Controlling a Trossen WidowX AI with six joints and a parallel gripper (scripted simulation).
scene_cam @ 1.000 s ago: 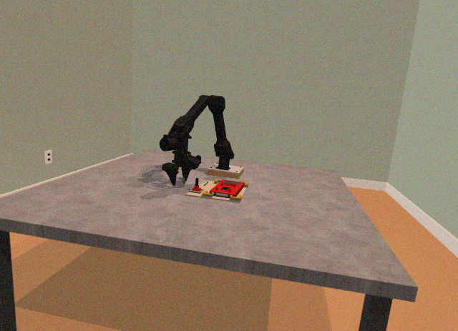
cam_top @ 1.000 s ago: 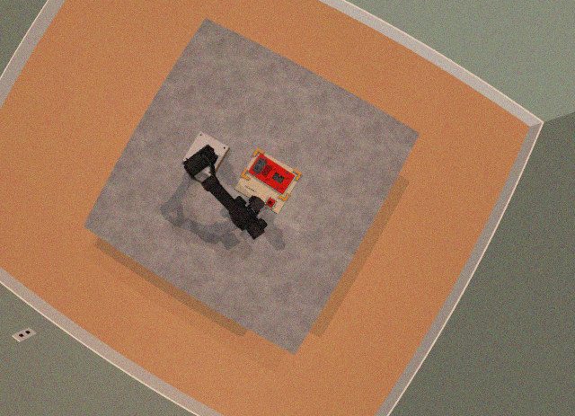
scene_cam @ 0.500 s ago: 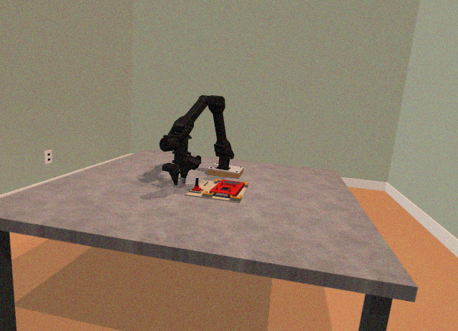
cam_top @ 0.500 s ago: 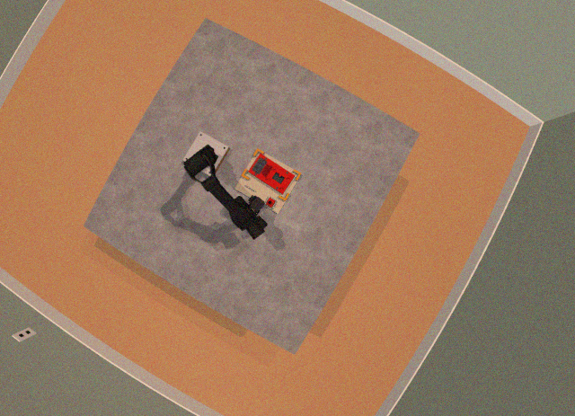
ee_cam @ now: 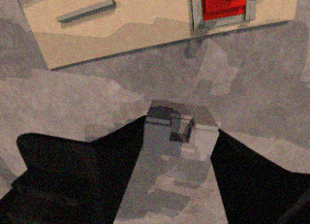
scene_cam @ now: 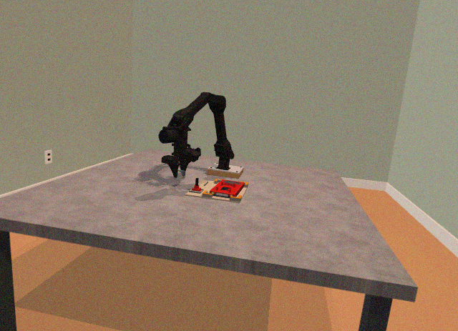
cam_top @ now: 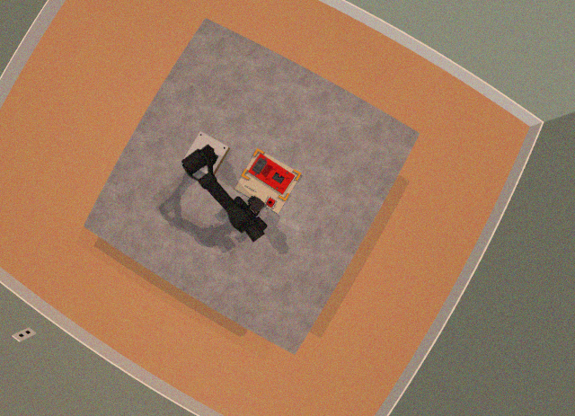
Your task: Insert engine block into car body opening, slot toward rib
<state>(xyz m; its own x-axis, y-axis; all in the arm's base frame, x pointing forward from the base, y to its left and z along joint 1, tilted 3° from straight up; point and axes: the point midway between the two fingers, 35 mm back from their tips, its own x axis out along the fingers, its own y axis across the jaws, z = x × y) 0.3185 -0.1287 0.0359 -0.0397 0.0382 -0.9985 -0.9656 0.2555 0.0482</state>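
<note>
My gripper tip is now 10 cm to the right of the black upright peg, 5 cm short of it and 1 cm above it. Round my gripper tip: grey engine block: 1 cm above.
</note>
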